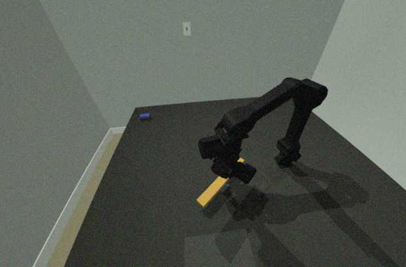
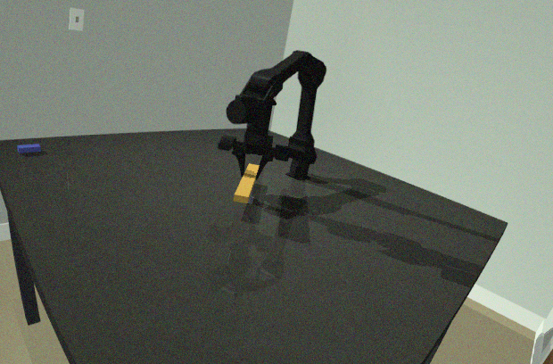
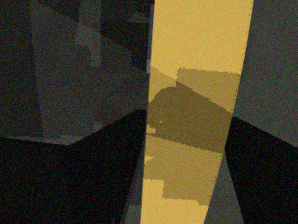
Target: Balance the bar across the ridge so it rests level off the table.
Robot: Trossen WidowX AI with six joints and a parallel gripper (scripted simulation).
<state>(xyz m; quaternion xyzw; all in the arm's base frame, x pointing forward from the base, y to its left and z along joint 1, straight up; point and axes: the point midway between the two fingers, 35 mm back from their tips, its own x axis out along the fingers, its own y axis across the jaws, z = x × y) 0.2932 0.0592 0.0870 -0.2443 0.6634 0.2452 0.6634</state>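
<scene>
The yellow bar lies 2 cm to the left of my gripper tip and 2 cm ahead of it. From my gripper tip the other things lie so: small blue block: 56 cm to the right, 45 cm ahead, 4 cm below.
</scene>
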